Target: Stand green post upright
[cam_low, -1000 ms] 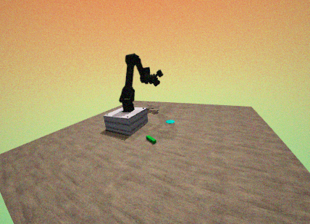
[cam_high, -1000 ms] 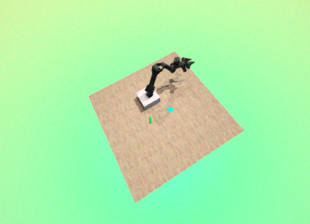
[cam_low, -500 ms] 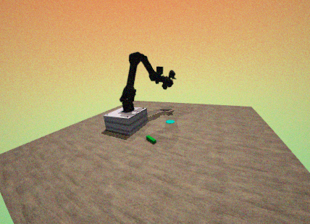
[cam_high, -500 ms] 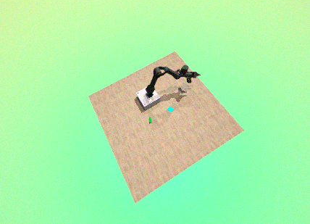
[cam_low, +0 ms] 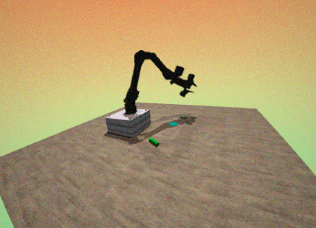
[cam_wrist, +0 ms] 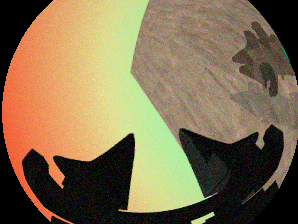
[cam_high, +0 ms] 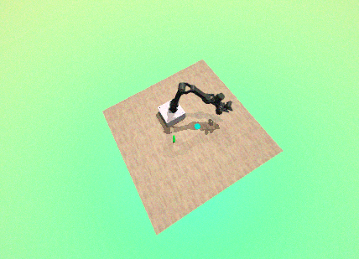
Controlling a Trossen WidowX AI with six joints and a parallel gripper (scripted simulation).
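Now: gripper tip 210 mm past the green post, 510 mm to the left of it and 180 mm above it. From my gripper tip the other things lie so: cyan circle 150 mm behind, 260 mm to the right, 190 mm below.
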